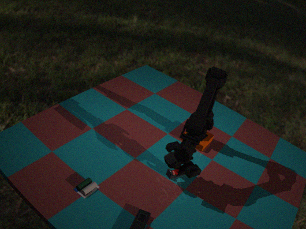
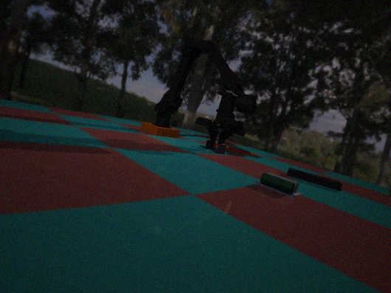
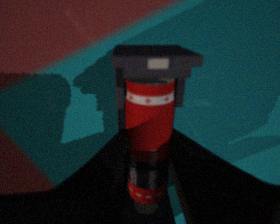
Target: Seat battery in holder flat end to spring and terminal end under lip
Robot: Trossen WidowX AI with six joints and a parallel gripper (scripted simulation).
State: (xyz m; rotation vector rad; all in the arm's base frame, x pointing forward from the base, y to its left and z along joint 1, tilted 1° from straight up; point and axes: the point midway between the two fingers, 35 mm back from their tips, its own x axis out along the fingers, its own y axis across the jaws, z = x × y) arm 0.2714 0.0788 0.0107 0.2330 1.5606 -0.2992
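Right now the battery is 1 cm above my gripper tip. From my gripper tip the other things lie so: white block (36 cm ahead, 17 cm to the right); dark bar (35 cm ahead, 9 cm to the left, 1 cm above).
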